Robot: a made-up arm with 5 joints. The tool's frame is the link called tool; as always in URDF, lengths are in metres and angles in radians. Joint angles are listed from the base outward.
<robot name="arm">
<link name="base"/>
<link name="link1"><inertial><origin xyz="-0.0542 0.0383 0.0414"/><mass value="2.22"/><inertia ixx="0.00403" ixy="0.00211" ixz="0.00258" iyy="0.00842" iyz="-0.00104" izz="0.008"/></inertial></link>
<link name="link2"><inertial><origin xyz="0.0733 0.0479 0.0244"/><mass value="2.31"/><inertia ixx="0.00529" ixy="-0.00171" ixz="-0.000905" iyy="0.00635" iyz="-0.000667" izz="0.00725"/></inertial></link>
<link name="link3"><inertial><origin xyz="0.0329 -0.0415 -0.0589"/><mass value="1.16"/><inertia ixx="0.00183" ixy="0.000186" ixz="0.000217" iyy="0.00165" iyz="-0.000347" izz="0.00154"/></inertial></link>
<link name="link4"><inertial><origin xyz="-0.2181 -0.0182 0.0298"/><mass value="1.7"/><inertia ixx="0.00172" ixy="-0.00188" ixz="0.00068" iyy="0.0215" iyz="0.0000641" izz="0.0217"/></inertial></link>
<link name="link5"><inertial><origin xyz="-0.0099 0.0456 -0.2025"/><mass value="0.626"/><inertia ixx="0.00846" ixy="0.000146" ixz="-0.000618" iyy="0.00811" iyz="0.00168" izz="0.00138"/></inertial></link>
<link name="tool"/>
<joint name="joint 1" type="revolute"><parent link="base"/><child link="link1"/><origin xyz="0 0 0.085" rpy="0 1.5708 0"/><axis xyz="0 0 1"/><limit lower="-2.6" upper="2.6"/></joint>
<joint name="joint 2" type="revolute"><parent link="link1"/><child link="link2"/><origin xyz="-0.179 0.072 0.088" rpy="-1.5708 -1.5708 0"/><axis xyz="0 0 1"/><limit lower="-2.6" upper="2.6"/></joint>
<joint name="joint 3" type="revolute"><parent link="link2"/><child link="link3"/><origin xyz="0.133 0.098 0.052" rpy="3.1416 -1.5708 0"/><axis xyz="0 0 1"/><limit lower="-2.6" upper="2.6"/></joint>
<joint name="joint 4" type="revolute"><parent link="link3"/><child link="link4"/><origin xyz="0.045 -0.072 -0.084" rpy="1.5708 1.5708 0"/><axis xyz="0 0 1"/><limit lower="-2.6" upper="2.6"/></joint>
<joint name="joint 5" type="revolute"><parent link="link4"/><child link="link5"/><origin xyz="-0.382 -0.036 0.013" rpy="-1.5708 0 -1.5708"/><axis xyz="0 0 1"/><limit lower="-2.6" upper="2.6"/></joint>
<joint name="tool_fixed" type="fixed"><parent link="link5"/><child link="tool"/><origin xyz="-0.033 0.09 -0.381" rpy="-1.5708 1.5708 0"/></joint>
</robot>
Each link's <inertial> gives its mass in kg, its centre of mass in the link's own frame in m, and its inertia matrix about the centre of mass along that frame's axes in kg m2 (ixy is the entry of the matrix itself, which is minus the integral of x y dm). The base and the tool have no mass. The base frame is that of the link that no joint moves.
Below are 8 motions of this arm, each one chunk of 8 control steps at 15 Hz.
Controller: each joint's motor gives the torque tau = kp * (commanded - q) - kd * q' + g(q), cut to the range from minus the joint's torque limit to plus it. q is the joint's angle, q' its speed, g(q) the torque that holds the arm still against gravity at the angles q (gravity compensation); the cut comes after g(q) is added. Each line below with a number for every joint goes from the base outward.
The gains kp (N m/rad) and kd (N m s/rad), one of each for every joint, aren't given. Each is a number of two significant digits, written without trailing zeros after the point. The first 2 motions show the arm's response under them.
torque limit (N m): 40 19 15 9.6 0.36
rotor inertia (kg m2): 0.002 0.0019 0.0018 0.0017 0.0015
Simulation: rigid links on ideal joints. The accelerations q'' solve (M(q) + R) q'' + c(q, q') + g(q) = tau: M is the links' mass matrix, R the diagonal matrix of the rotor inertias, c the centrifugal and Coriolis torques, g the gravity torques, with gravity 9.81 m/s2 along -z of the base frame. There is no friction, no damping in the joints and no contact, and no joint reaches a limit. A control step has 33 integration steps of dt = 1/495 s. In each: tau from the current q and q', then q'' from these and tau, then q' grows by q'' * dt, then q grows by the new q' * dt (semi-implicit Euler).
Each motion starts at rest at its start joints. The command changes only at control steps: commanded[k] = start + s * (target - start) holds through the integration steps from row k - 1 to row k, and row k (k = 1, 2, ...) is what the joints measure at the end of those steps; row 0 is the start. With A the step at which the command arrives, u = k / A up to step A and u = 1 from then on. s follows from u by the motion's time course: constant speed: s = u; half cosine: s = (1 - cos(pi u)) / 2; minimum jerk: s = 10 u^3 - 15 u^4 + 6 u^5; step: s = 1 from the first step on.
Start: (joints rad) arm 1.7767 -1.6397 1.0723 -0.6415 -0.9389
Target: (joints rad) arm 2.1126 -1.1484 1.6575 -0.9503 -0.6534
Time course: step
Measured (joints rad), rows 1 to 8:
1: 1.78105 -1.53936 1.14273 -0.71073 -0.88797
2: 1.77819 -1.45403 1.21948 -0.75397 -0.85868
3: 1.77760 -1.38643 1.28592 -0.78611 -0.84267
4: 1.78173 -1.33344 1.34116 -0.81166 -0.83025
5: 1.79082 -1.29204 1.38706 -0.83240 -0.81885
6: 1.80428 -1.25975 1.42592 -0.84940 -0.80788
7: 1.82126 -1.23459 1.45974 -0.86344 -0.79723
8: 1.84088 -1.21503 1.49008 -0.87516 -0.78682
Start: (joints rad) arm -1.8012 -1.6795 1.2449 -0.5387 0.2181
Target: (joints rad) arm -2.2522 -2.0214 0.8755 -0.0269 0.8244
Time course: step
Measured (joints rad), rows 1 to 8:
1: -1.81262 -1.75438 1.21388 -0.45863 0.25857
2: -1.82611 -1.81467 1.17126 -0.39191 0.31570
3: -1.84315 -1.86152 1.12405 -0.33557 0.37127
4: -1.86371 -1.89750 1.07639 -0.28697 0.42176
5: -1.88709 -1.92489 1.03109 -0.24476 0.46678
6: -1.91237 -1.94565 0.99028 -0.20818 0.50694
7: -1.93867 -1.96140 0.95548 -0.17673 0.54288
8: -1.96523 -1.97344 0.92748 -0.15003 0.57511
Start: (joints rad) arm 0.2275 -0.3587 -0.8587 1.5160 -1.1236
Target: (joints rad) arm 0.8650 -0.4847 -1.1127 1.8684 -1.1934
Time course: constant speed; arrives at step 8
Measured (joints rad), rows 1 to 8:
1: 0.22975 -0.36114 -0.86060 1.51766 -1.11939
2: 0.23745 -0.36612 -0.86758 1.52362 -1.11333
3: 0.25183 -0.37336 -0.88088 1.53493 -1.10776
4: 0.27306 -0.38252 -0.90063 1.55168 -1.10384
5: 0.30084 -0.39326 -0.92637 1.57347 -1.10201
6: 0.33463 -0.40527 -0.95725 1.59971 -1.10231
7: 0.37383 -0.41826 -0.99226 1.62971 -1.10455
8: 0.41781 -0.43202 -1.03026 1.66283 -1.10846

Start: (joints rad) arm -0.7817 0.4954 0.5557 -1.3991 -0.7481
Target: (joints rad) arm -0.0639 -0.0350 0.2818 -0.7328 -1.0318
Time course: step
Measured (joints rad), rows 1 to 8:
1: -0.72679 0.38447 0.45610 -1.32864 -0.75306
2: -0.66209 0.29289 0.34494 -1.25433 -0.75809
3: -0.60924 0.22225 0.25424 -1.18577 -0.77297
4: -0.56825 0.16731 0.18674 -1.12002 -0.79708
5: -0.53544 0.12426 0.13933 -1.05727 -0.82929
6: -0.50700 0.09039 0.10818 -0.99927 -0.86580
7: -0.48024 0.06373 0.09052 -0.94768 -0.90230
8: -0.45366 0.04275 0.08459 -0.90342 -0.93549

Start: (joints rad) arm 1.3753 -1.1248 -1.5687 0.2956 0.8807
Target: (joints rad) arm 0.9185 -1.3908 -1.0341 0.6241 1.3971
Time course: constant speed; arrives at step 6
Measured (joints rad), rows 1 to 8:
1: 1.37216 -1.13194 -1.54843 0.29655 0.89491
2: 1.36487 -1.14636 -1.50436 0.30345 0.92152
3: 1.35345 -1.16718 -1.44402 0.31757 0.95629
4: 1.33770 -1.19346 -1.37439 0.33904 0.99676
5: 1.31731 -1.22434 -1.30045 0.36749 1.04127
6: 1.29204 -1.25900 -1.22549 0.40223 1.08863
7: 1.26508 -1.28891 -1.17091 0.44014 1.12637
8: 1.23851 -1.31317 -1.13842 0.47506 1.15661

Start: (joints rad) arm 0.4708 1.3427 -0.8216 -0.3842 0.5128
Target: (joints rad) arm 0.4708 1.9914 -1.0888 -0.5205 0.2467
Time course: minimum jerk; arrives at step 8
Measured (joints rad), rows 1 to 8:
1: 0.47056 1.34418 -0.82054 -0.38338 0.51077
2: 0.46902 1.35393 -0.81471 -0.37889 0.49759
3: 0.46485 1.38049 -0.80375 -0.37040 0.46362
4: 0.45723 1.42895 -0.79341 -0.36162 0.40868
5: 0.44605 1.49813 -0.79379 -0.35823 0.34431
6: 0.43255 1.58024 -0.81461 -0.36469 0.28835
7: 0.42013 1.66348 -0.85905 -0.38223 0.25602
8: 0.41330 1.73737 -0.91973 -0.40829 0.25259

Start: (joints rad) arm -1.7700 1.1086 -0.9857 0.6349 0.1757
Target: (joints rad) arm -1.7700 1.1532 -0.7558 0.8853 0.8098
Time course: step
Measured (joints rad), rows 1 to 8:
1: -1.76134 1.11790 -0.97907 0.65757 0.24325
2: -1.75353 1.12559 -0.95710 0.68904 0.31480
3: -1.75097 1.13119 -0.92846 0.71976 0.37121
4: -1.75200 1.13546 -0.89743 0.74781 0.41841
5: -1.75498 1.13886 -0.86649 0.77245 0.45969
6: -1.75878 1.14168 -0.83718 0.79352 0.49677
7: -1.76267 1.14406 -0.81045 0.81119 0.53061
8: -1.76624 1.14610 -0.78689 0.82576 0.56169

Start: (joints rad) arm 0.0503 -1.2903 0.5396 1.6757 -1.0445
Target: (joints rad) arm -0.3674 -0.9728 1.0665 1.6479 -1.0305
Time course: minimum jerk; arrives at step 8
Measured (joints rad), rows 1 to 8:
1: 0.05025 -1.28936 0.53986 1.67518 -1.04420
2: 0.04960 -1.28339 0.54177 1.67220 -1.04221
3: 0.04653 -1.26792 0.54776 1.66597 -1.03673
4: 0.03838 -1.24101 0.56068 1.65765 -1.02731
5: 0.02277 -1.20444 0.58312 1.64951 -1.01527
6: -0.00129 -1.16322 0.61670 1.64384 -1.00319
7: -0.03280 -1.12369 0.66134 1.64190 -0.99392
8: -0.06880 -1.09047 0.71499 1.64321 -0.98921

